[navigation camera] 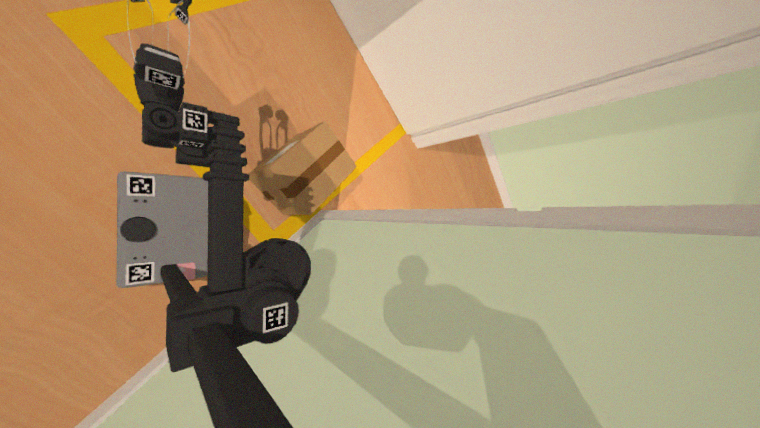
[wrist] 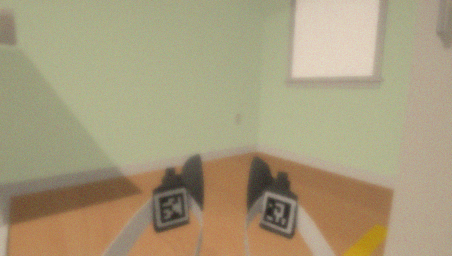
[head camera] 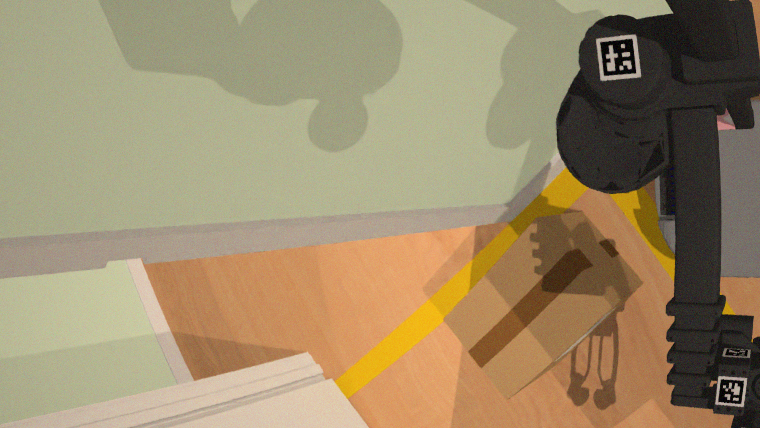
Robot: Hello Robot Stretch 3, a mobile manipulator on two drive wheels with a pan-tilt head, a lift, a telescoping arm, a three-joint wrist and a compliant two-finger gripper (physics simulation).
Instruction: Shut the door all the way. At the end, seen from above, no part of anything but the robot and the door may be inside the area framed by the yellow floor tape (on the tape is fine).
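Pixels of known places: robot's base, origin of its link: (navigation camera: 140, 227).
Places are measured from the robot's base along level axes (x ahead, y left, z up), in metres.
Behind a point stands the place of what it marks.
The white door (head camera: 319, 406) @(x -1.273, y -0.644, z 0.131 m) (navigation camera: 478, 53) @(x -1.132, y -0.779, z 0.624 m) (wrist: 425, 150) stands open, away from the near door frame. A brown cardboard box (head camera: 478, 313) @(x -0.621, y -0.243, z 0.279 m) (navigation camera: 332, 175) @(x -0.584, y -0.210, z 0.279 m) with a dark tape strip sits on the floor, mostly inside the yellow floor tape (head camera: 396, 348) @(x -1.062, y -0.444, z 0.001 m) (navigation camera: 98, 47) @(x 0.090, y -0.568, z 0.001 m) (wrist: 367, 241). One side of the box lies at or over a tape line near the wall corner. My gripper (navigation camera: 159, 4) (wrist: 226, 174) @(x -0.026, y -0.468, z 0.624 m) is open with nothing between its fingertips. It reaches past the box, over the taped area's far part in the navigation view. The fingers do not show in the head view. The door handle is not clearly visible.
My grey base (navigation camera: 180, 212) @(x -0.093, y -0.051, z 0.160 m) is beside the tape corner, close to the green wall (head camera: 212, 159) @(x -0.557, y 0.051, z 0.939 m) (navigation camera: 531, 276) @(x -0.541, y 0.065, z 1.054 m). The mast and arm hide part of the tape. Beyond the fingers are a room corner and a window (wrist: 335, 40).
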